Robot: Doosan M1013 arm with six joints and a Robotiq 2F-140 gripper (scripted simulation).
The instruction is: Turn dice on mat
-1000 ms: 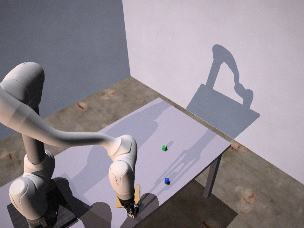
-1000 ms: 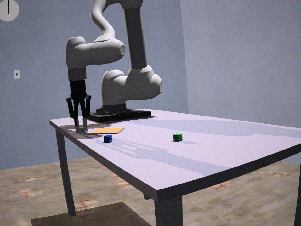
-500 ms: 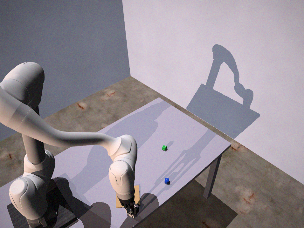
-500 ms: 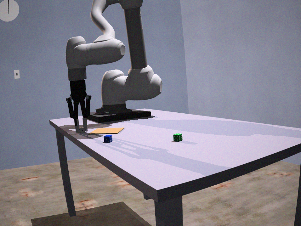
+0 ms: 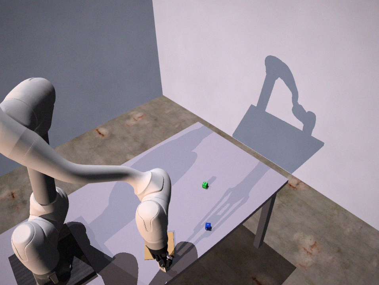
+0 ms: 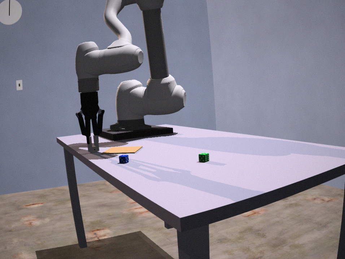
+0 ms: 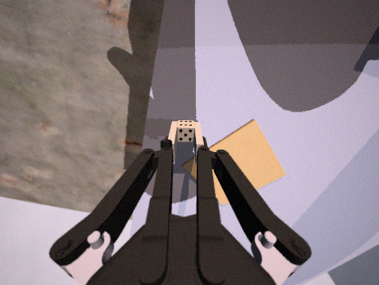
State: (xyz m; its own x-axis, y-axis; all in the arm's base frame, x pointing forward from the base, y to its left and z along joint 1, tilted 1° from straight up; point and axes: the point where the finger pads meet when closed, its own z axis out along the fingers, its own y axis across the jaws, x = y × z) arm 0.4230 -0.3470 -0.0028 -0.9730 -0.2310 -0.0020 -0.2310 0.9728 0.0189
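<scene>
Right now the white die is 20 mm below my hand. Round my hand: green die: 470 mm ahead, 230 mm to the left, 20 mm below; tan mat: 60 mm ahead, 110 mm to the left, 30 mm below; blue die: 300 mm ahead, 30 mm to the left, 20 mm below.
</scene>
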